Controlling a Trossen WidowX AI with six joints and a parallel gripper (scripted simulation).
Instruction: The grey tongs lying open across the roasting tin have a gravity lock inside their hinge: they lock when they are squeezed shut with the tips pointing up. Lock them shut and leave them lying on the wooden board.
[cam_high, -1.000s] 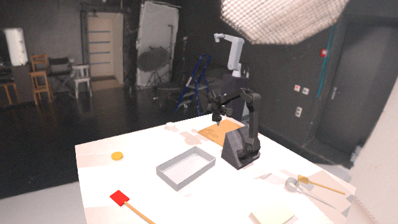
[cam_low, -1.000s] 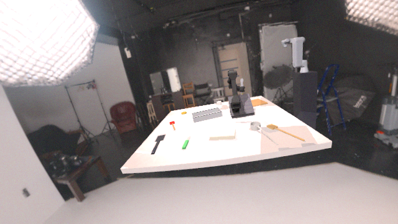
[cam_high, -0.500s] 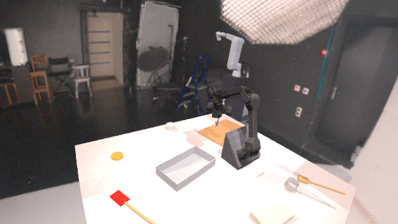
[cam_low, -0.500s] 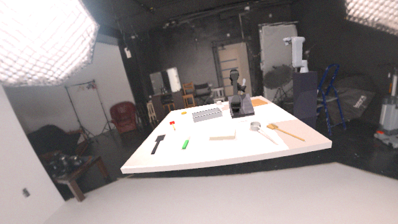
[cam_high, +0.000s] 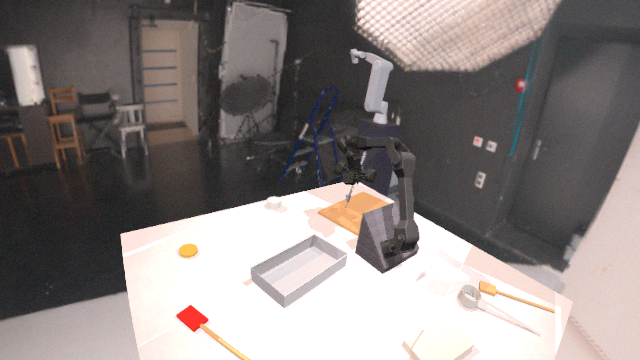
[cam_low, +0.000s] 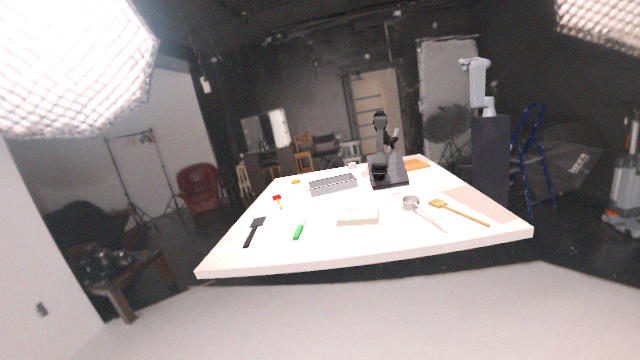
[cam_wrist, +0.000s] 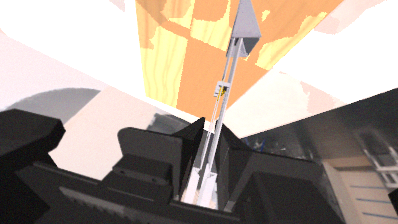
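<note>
Right now the wooden board is 14 cm below my gripper tip, 3 cm to the left of it and 3 cm behind it. Round my gripper tip: yellow disc (78 cm ahead, 14 cm below, 2 cm to the left); beige block (75 cm to the left, 26 cm ahead, 13 cm below); grey roasting tin (44 cm ahead, 28 cm to the left, 12 cm below).
</note>
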